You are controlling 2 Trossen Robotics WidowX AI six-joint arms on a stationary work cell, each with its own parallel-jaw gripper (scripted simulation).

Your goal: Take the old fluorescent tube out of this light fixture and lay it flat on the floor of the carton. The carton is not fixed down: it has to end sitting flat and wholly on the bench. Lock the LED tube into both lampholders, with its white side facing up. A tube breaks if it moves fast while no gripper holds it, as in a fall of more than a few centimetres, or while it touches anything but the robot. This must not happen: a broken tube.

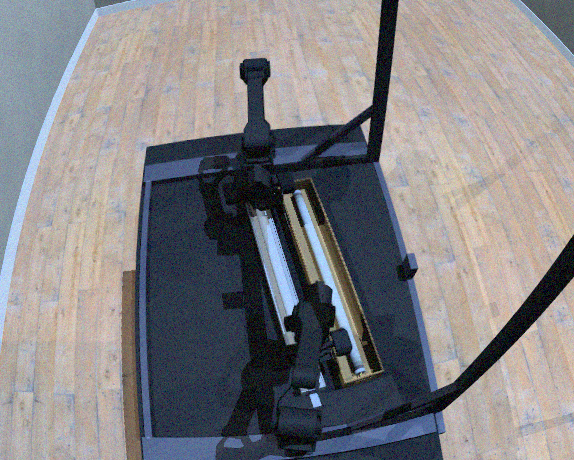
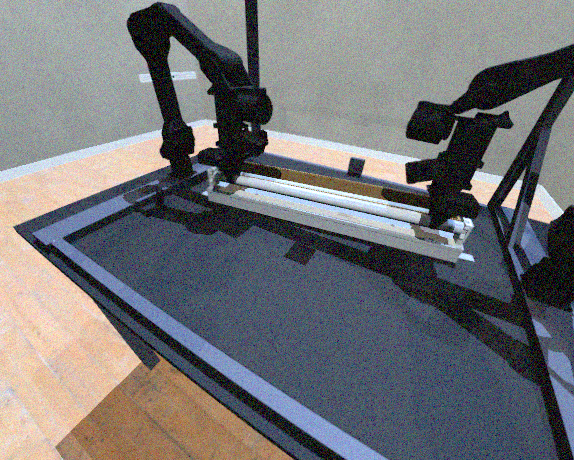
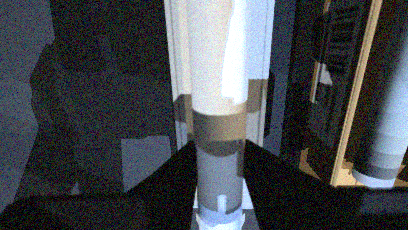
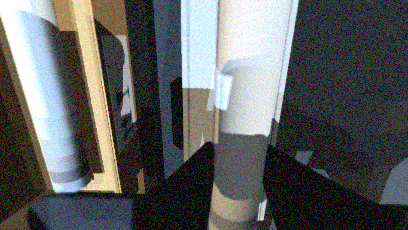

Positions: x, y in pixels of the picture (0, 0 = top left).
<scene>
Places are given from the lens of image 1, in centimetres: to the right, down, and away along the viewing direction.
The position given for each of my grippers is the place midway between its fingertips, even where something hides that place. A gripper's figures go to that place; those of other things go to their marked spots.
my left gripper (image 1: 306, 363): 5, 31, 114
my right gripper (image 1: 259, 207): -8, -6, 141
LED tube (image 1: 274, 257): -3, 7, 129
carton (image 1: 350, 302): 16, 19, 129
old fluorescent tube (image 1: 355, 358): 17, 32, 117
</scene>
